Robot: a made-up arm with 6 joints. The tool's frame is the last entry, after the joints.
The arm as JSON. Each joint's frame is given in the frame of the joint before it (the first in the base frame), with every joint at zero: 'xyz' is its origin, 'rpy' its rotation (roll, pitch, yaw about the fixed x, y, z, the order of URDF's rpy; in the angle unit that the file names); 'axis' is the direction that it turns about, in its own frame. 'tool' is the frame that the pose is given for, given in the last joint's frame.
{
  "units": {
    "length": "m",
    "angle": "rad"
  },
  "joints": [
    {
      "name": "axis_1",
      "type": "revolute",
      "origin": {
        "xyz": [
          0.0,
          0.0,
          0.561
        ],
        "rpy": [
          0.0,
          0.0,
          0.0
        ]
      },
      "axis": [
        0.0,
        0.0,
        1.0
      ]
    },
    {
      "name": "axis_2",
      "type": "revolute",
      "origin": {
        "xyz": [
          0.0,
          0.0,
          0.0
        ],
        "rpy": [
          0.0,
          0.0,
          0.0
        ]
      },
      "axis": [
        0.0,
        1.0,
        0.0
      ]
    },
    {
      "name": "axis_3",
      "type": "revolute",
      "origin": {
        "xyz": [
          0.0,
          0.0,
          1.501
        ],
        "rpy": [
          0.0,
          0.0,
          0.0
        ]
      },
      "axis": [
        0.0,
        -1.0,
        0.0
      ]
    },
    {
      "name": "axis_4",
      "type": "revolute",
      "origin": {
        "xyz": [
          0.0,
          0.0,
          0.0
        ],
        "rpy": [
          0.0,
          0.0,
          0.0
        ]
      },
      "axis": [
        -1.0,
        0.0,
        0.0
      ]
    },
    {
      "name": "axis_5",
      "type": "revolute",
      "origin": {
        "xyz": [
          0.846,
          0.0,
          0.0
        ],
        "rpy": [
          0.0,
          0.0,
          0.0
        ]
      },
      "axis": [
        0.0,
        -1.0,
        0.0
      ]
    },
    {
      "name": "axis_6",
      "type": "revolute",
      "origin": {
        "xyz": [
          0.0,
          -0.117,
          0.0
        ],
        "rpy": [
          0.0,
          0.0,
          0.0
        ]
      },
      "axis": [
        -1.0,
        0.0,
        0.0
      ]
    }
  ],
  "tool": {
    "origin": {
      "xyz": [
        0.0,
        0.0,
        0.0
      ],
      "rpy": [
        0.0,
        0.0,
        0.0
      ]
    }
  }
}
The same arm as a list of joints. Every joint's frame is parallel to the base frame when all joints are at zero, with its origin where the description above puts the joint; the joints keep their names.
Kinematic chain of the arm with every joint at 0, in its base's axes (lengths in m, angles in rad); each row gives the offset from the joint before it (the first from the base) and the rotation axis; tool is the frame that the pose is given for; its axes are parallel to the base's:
axis_1: xyz 0 0 0.561 axis +z
axis_2: xyz 0 0 0 axis +y
axis_3: xyz 0 0 1.501 axis -y
axis_4: xyz 0 0 0 axis -x
axis_5: xyz 0.846 0 0 axis -y
axis_6: xyz 0 -0.117 0 axis -x
tool: xyz 0 0 0

